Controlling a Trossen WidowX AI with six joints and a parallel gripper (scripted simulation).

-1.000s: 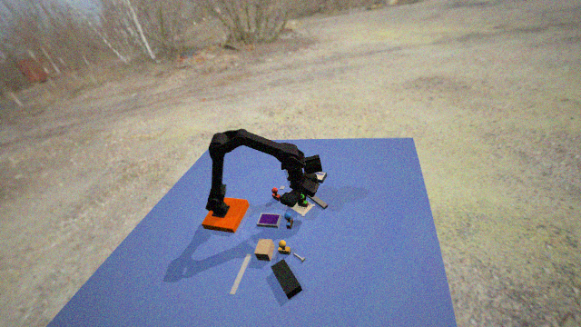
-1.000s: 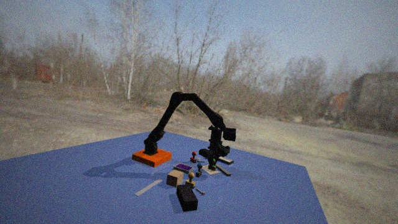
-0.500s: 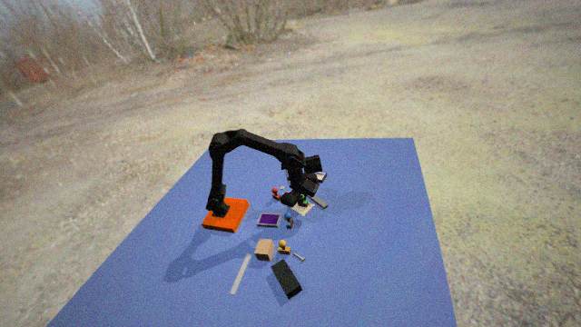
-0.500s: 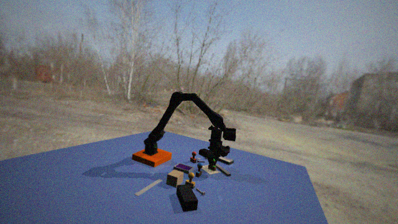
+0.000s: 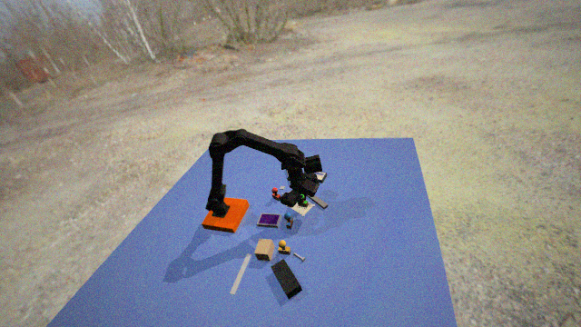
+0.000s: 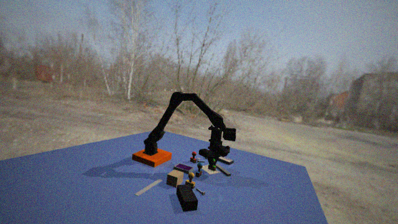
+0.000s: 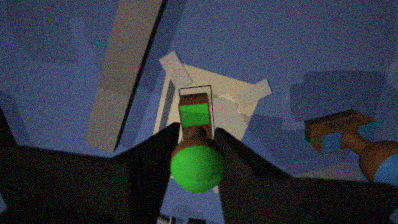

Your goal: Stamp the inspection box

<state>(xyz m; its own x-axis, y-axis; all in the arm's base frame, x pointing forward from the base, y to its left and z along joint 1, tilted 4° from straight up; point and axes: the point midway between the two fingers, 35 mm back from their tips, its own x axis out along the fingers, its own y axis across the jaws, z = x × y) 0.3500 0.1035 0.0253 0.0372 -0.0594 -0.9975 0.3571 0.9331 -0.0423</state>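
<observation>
My gripper tip is right at the green-knobbed stamp. Also, from my gripper tip: blue-knobbed stamp (100 mm to the right, 30 mm behind, 10 mm below); then beige card (30 mm below, 20 mm behind); then grey bar (50 mm ahead, 40 mm to the left, 20 mm below).
</observation>
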